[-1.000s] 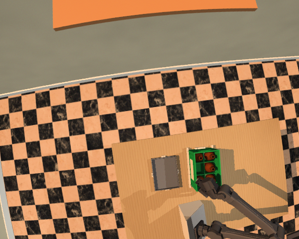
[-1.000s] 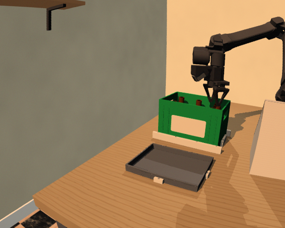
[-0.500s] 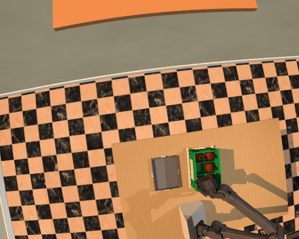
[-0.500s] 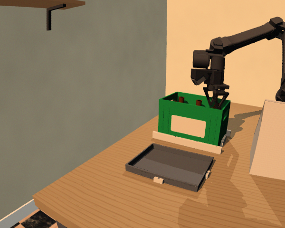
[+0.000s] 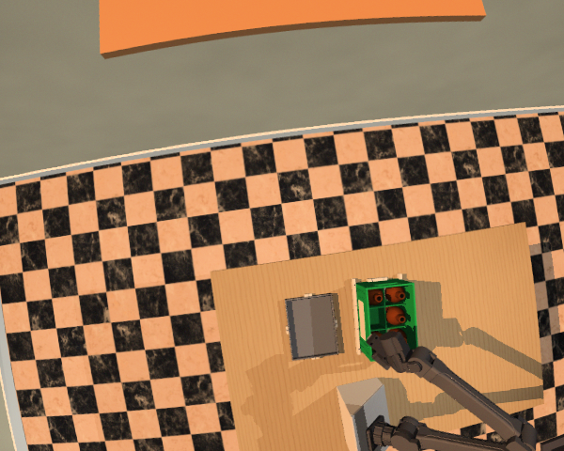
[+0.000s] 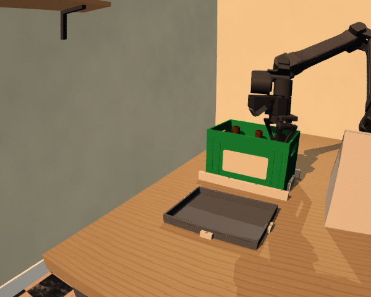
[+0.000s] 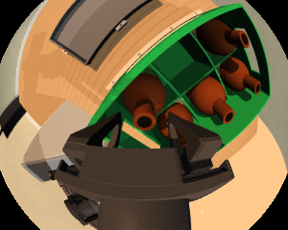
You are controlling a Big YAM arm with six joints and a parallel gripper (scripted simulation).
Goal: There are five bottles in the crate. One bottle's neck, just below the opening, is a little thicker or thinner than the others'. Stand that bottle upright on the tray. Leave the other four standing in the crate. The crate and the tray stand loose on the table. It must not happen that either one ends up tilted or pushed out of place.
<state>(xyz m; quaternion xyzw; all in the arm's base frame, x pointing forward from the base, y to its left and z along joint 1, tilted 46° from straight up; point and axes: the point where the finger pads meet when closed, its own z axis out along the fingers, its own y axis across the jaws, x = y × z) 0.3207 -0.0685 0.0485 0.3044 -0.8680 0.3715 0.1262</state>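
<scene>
My gripper is now 80 mm short of the green crate, 50 mm to the left of it and 80 mm above it. Round my hand: dark grey tray (90 mm ahead, 230 mm to the left, 150 mm below).
</scene>
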